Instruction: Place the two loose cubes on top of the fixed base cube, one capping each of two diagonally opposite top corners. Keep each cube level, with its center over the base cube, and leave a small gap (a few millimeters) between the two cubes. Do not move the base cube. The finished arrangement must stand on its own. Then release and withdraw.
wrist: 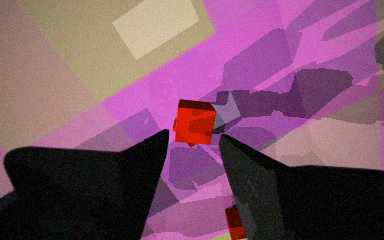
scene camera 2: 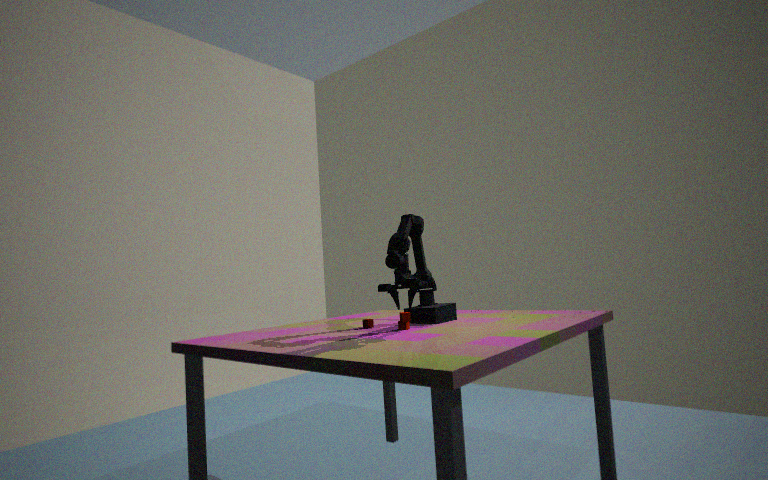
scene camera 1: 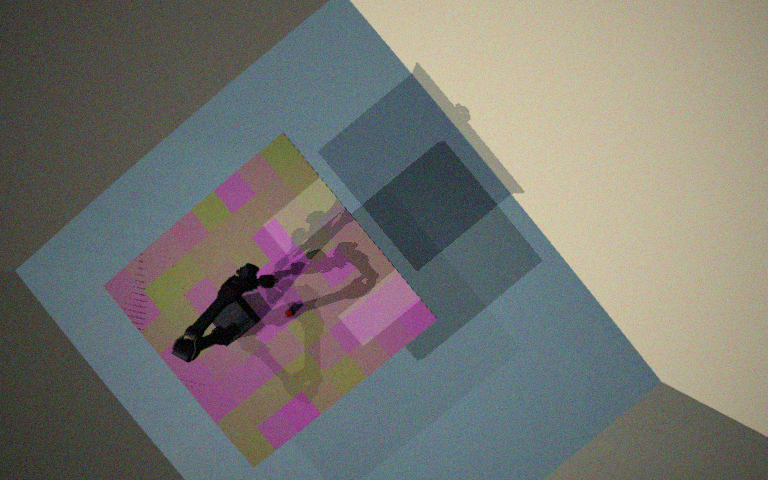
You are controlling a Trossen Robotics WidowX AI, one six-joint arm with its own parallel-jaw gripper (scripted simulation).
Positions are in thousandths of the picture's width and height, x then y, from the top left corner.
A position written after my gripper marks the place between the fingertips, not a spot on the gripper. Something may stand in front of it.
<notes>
In view: my gripper (scene camera 2: 527,645) and a red cube (wrist: 509,498).
My gripper also shows in the wrist view (wrist: 507,569).
</notes>
